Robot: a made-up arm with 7 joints. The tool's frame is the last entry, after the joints.
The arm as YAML. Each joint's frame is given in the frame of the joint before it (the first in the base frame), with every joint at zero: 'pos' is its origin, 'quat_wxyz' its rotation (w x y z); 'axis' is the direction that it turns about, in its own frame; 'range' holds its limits. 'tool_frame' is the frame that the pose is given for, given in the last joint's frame.
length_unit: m
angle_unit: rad
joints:
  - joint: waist
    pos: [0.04, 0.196, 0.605]
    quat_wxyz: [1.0, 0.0, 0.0, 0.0]
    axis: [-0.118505, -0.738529, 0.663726]
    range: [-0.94, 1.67]
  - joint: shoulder
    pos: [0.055, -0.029, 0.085]
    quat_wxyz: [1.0, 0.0, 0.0, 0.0]
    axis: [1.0, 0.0, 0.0]
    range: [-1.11, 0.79]
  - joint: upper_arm
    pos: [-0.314, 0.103, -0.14]
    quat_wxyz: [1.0, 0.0, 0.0, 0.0]
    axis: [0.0, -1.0, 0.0]
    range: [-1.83, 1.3]
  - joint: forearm
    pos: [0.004, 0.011, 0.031]
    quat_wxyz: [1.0, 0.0, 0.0, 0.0]
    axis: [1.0, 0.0, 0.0]
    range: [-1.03, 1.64]
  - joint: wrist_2
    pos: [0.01, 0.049, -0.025]
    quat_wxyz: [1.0, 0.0, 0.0, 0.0]
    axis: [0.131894, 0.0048, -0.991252]
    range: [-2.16, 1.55]
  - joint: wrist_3
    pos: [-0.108, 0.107, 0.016]
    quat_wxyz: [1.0, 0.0, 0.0, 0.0]
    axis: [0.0, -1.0, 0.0]
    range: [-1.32, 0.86]
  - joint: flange
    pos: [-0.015, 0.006, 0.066]
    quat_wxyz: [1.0, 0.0, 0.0, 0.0]
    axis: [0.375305, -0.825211, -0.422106]
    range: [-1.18, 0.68]
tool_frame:
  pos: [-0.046, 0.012, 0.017]
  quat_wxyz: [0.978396, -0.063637, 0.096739, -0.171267]
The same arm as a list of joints. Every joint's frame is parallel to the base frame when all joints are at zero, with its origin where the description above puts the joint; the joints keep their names.
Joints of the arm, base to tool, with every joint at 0 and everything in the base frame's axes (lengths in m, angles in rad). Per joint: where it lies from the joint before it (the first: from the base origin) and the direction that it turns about. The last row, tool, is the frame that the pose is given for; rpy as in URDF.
waist: axis -0.118505 -0.738529 0.663726 xyz 0.0400 0.1960 0.6050
shoulder: axis 1 0 0 xyz 0.0550 -0.0290 0.0850
upper_arm: axis 0 -1 0 xyz -0.3140 0.1030 -0.1400
forearm: axis 1 0 0 xyz 0.0040 0.0110 0.0310
wrist_2: axis 0.131894 0.0048 -0.991252 xyz 0.0100 0.0490 -0.0250
wrist_3: axis 0 -1 0 xyz -0.1080 0.1070 0.0160
flange: axis 0.375305 -0.825211 -0.422106 xyz -0.0150 0.0060 0.0660
tool: xyz -0.0460 0.0120 0.0170 rpy -0.1606 0.1683 -0.3602
Joint limits (rad, base to tool): -0.9400..1.6700 -1.1100..0.7900 -1.8300..1.3000 -1.0300..1.6400 -2.1600..1.5500 -1.3200..0.8600 -1.1800..0.6800

